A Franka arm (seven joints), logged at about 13 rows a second.
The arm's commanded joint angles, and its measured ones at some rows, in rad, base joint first. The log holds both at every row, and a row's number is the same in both.
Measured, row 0:
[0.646, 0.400, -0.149, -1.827, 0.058, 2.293, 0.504]
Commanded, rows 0 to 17:
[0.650, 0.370, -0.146, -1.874, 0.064, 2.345, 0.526]
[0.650, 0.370, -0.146, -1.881, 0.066, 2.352, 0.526]
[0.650, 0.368, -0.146, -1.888, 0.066, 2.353, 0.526]
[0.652, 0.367, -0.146, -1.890, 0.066, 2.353, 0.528]
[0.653, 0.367, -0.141, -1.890, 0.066, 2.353, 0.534]
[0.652, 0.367, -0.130, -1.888, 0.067, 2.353, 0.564]
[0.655, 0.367, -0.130, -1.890, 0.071, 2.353, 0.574]
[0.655, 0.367, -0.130, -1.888, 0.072, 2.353, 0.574]
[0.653, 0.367, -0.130, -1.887, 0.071, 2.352, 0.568]
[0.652, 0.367, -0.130, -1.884, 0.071, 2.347, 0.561]
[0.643, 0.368, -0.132, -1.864, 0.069, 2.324, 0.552]
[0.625, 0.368, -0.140, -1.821, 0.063, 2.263, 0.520]
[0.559, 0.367, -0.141, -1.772, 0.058, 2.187, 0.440]
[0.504, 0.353, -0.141, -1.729, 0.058, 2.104, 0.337]
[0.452, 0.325, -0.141, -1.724, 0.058, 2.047, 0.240]
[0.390, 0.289, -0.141, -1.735, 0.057, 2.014, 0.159]
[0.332, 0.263, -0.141, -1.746, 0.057, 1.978, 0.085]
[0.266, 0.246, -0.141, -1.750, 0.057, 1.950, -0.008]
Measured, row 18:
[0.357, 0.300, -0.158, -1.722, 0.055, 1.993, 0.118]
